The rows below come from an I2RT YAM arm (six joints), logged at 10 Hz.
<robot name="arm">
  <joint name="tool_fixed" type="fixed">
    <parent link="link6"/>
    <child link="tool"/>
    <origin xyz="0 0 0" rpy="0 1.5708 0"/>
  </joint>
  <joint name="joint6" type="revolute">
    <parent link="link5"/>
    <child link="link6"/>
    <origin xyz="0.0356 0 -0.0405" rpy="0 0 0"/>
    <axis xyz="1 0 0"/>
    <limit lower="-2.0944" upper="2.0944"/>
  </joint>
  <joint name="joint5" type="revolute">
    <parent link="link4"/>
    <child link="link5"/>
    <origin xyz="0.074 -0.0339 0.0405" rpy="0 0 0"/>
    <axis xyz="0 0 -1"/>
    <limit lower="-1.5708" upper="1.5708"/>
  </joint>
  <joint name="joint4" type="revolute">
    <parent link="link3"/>
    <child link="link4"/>
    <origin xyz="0.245 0.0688 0.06" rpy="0 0 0"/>
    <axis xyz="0 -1 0"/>
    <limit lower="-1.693" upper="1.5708"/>
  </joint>
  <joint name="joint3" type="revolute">
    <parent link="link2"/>
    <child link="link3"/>
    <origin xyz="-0.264 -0.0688 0" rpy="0 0 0"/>
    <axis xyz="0 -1 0"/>
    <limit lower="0" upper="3.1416"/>
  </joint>
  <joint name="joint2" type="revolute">
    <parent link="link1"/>
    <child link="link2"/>
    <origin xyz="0.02 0.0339 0.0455" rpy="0 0 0"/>
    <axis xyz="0 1 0"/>
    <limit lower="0" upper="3.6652"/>
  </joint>
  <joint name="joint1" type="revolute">
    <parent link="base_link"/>
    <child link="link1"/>
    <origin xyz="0 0 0.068" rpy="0 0 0"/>
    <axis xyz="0 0 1"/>
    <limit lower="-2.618" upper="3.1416"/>
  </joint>
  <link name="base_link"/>
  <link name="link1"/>
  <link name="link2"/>
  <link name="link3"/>
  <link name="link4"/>
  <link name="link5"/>
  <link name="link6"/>
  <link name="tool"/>
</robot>
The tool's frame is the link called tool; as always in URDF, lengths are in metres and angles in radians.
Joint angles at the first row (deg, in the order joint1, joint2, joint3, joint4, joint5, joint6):
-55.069 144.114 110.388 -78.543 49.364 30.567
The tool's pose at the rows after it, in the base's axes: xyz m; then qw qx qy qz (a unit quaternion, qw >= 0):
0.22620 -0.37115 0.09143 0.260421 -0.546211 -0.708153 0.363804
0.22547 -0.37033 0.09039 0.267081 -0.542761 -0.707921 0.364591
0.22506 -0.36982 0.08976 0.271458 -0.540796 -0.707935 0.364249
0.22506 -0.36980 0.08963 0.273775 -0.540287 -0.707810 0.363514
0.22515 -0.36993 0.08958 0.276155 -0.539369 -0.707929 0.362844
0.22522 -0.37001 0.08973 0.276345 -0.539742 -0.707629 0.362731
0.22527 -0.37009 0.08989 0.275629 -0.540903 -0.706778 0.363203
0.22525 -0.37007 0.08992 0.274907 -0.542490 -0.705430 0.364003
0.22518 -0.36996 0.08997 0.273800 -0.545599 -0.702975 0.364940
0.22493 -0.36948 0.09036 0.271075 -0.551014 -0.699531 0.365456
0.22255 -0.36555 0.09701 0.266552 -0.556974 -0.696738 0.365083
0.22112 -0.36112 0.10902 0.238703 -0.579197 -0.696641 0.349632
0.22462 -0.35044 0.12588 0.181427 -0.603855 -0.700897 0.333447
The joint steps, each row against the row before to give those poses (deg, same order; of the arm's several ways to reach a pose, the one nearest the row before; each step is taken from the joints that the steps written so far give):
0.000 0.130 -0.001 -0.196 0.131 0.174
0.000 0.240 0.022 -0.721 0.328 0.197
0.000 0.177 0.068 -0.526 0.109 0.131
0.001 0.174 0.239 -0.437 -0.022 0.132
0.000 0.199 0.309 -0.460 0.000 0.066
0.000 0.042 0.108 -0.132 -0.022 0.088
-0.001 -0.001 0.040 -0.018 0.000 0.173
0.001 0.000 0.002 -0.024 0.022 0.285
-0.001 0.002 0.003 -0.088 -0.022 0.546
0.000 -0.177 -0.221 0.066 -0.174 0.765
0.023 -1.857 -1.836 0.284 -0.328 0.613
0.021 -3.564 -2.909 2.756 -2.907 -0.045
1.006 -5.855 -5.264 6.140 -3.825 -0.502

